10 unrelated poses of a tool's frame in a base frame.
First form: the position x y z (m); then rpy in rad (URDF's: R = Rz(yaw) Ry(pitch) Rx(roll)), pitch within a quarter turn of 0, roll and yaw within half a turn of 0.
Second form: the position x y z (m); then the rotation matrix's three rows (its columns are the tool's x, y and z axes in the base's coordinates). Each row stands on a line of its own. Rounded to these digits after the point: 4 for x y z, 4 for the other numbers.
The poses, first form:
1: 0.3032 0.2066 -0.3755 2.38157 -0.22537 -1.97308
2: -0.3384 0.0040 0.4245 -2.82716 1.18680 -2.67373
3: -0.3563 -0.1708 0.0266 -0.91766 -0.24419 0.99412
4: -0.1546 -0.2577 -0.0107 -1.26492 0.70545 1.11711
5: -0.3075 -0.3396 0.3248 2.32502 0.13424 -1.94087
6: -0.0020 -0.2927 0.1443 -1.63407 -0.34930 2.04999
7: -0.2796 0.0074 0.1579 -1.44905 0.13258 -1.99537
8: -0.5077 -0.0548 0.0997 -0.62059 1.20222 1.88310
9: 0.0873 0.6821 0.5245 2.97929 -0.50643 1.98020
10: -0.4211 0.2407 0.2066 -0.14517 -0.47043 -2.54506
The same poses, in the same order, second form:
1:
0.3032 0.2066 -0.3755
-0.3816 -0.6067 -0.6974
-0.8969 0.4254 0.1207
0.2235 0.6715 -0.7065

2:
-0.3384 0.0040 0.4245
-0.3344 -0.1729 0.9264
-0.1689 0.9781 0.1216
-0.9272 -0.1159 -0.3563

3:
-0.3563 -0.1708 0.0266
0.5291 -0.4047 -0.7459
0.8134 0.4923 0.3099
0.2418 -0.7706 0.5897

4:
-0.1546 -0.2577 -0.0107
0.3337 -0.5416 -0.7715
0.6843 -0.4238 0.5934
-0.6484 -0.7260 0.2293

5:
-0.3075 -0.3396 0.3248
-0.3584 -0.6736 -0.6463
-0.9239 0.1567 0.3490
-0.1338 0.7222 -0.6786

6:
-0.0020 -0.2927 0.1443
-0.4332 -0.1014 -0.8956
0.8338 0.3322 -0.4409
0.3422 -0.9377 -0.0594

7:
-0.2796 0.0074 0.1579
-0.4083 0.1647 0.8979
-0.9032 0.0695 -0.4235
-0.1322 -0.9839 0.1204

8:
-0.5077 -0.0548 0.0997
-0.1107 -0.6075 -0.7866
0.3429 -0.7662 0.5435
-0.9328 -0.2095 0.2931

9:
0.0873 0.6821 0.5245
-0.3481 0.9365 -0.0423
0.8022 0.3209 0.5034
0.4851 0.1413 -0.8630

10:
-0.4211 0.2407 0.2066
-0.7374 0.5016 0.4523
-0.5008 -0.8554 0.1323
0.4533 -0.1289 0.8820

